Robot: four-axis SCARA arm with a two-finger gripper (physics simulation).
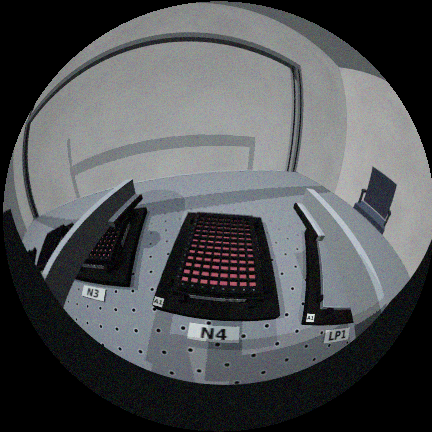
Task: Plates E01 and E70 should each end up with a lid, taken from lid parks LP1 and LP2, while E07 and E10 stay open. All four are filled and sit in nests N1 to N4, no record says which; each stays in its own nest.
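Frame: origin at the arm's base, x ahead, y left, z up, level; millimetres.
Where they show: gripper, fingertip midpoint: (216,189).
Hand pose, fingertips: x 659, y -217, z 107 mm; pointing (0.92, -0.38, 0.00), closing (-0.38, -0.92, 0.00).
Observation:
Each offset is from my fingertips to the top centre of the thing. "spot": to the spot under its first point. Level surfaces: height alone.
My gripper (216,189) is open and empty, its two fingers left and right above nest N4 {5 mm ahead, 10 mm right, 72 mm down} (200,309). A black plate {5 mm ahead, 10 mm right, 68 mm down} (220,255) with pink-filled wells sits in N4 between and below the fingers; no lid shows on it. Its front side is seen too steeply to read a name. At the left, another black plate {71 mm ahead, 159 mm left, 68 mm down} (104,250) with pinkish wells sits in nest N3 {71 mm ahead, 159 mm left, 72 mm down} (122,279), partly hidden behind the left finger. At the right, lid park LP1 {98 mm back, 153 mm right, 74 mm down} (312,280) shows a black border beside a pale grey area, partly behind the right finger; whether that is a lid I cannot tell.
Labels N4 {spot: 85 mm back, 28 mm left, 92 mm down} (214,333), N3 {spot: 27 mm back, 166 mm left, 92 mm down} (93,293) and LP1 {spot: 171 mm back, 87 mm right, 92 mm down} (337,335) lie before their places on the perforated deck {94 mm down} (165,335). A further dark object {54 mm ahead, 340 mm left, 68 mm down} (54,239) shows at the far left. A blue chair (379,192) stands beyond the deck at the right.

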